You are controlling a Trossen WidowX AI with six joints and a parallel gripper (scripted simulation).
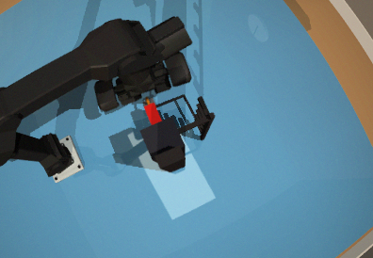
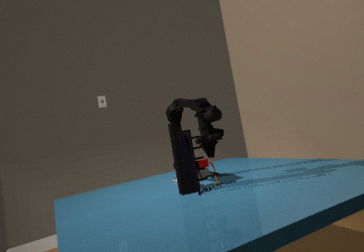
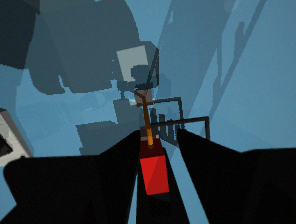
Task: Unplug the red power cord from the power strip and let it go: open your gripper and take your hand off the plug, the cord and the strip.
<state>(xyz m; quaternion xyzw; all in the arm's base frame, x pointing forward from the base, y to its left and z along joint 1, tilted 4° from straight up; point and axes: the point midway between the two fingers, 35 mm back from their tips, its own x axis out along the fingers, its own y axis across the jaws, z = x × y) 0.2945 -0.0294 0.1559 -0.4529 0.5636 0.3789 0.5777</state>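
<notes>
The red plug is 20 mm behind my gripper tip, 60 mm to the right of it and 10 mm below it.
</notes>
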